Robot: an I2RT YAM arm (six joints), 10 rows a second.
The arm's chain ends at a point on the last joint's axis. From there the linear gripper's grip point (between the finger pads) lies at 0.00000 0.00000 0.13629 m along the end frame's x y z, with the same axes.
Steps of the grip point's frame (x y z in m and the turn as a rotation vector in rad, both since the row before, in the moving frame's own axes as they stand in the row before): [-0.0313 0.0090 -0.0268 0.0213 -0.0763 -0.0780]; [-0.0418 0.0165 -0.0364 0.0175 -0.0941 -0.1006]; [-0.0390 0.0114 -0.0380 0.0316 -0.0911 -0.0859]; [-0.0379 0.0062 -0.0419 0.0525 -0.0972 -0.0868]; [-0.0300 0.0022 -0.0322 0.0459 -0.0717 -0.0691]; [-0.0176 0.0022 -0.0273 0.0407 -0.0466 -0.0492]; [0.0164 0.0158 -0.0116 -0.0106 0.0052 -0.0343]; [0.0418 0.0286 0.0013 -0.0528 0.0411 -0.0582]
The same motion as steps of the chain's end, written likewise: [-0.0208 0.0115 -0.0264 0.0213 -0.0763 -0.0780]; [-0.0289 0.0182 -0.0358 0.0175 -0.0941 -0.1006]; [-0.0264 0.0152 -0.0374 0.0316 -0.0911 -0.0859]; [-0.0244 0.0128 -0.0411 0.0525 -0.0972 -0.0868]; [-0.0200 0.0081 -0.0317 0.0459 -0.0717 -0.0691]; [-0.0111 0.0076 -0.0270 0.0407 -0.0466 -0.0492]; [0.0157 0.0144 -0.0116 -0.0106 0.0052 -0.0343]; [0.0360 0.0216 0.0016 -0.0528 0.0411 -0.0582]
